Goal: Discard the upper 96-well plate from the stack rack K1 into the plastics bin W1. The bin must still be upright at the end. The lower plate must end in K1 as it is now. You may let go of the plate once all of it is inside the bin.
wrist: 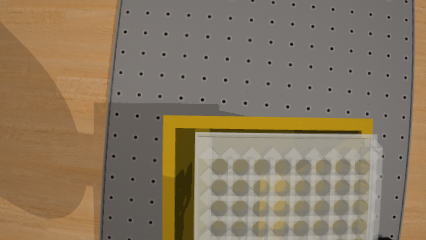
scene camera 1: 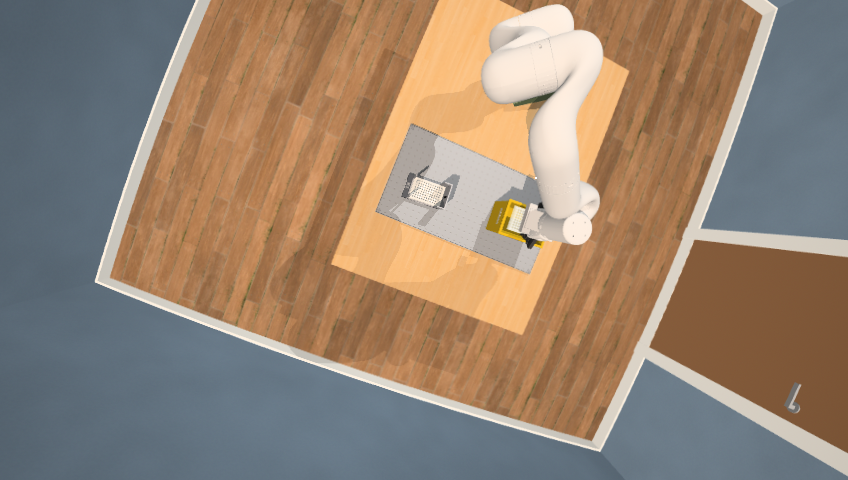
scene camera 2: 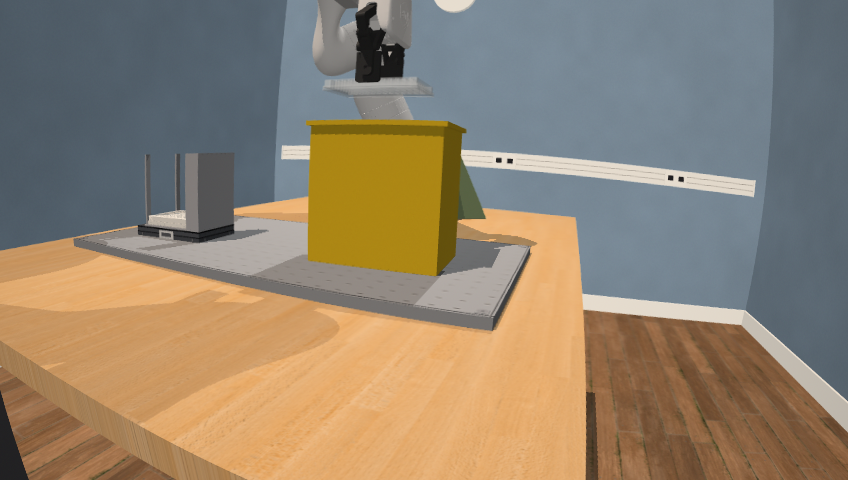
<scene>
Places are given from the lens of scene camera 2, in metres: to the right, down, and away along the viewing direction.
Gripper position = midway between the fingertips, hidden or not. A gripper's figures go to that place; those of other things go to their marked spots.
gripper [scene camera 2: 379,87]: -0.06, -0.20, 0.58
clear 96-well plate [scene camera 2: 387,86]: -0.04, -0.19, 0.53
</scene>
